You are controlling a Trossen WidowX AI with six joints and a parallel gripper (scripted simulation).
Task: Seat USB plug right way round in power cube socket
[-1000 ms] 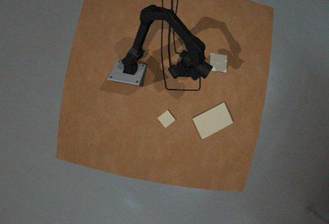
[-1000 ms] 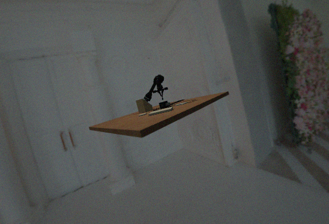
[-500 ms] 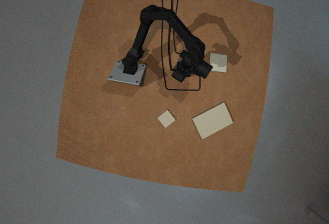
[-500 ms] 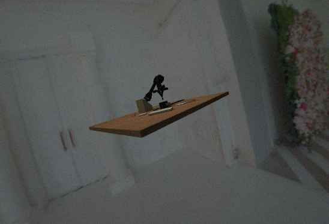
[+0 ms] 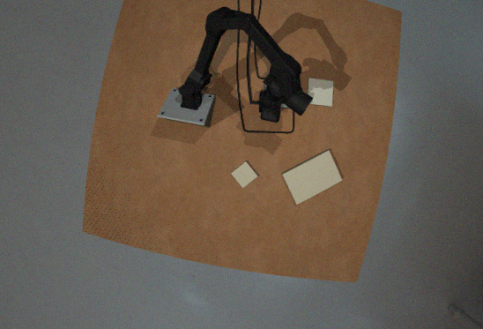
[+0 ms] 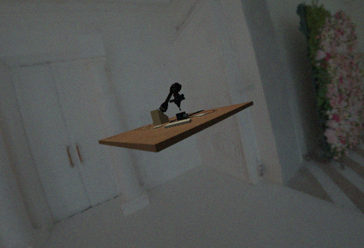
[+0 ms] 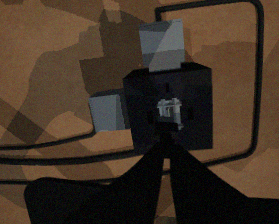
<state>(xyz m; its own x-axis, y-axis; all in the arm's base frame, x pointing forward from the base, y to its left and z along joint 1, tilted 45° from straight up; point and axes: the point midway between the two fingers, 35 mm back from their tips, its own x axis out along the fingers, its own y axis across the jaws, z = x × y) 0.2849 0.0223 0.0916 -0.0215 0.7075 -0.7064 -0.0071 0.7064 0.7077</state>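
Now: the silver-rimmed USB socket 7 cm below my gripper tip and 1 cm to the right of it. From my gripper tip the other things lie so: cream slab: 26 cm to the right, 24 cm ahead, 13 cm below; then cream square: 30 cm to the right, 13 cm below, 3 cm behind.
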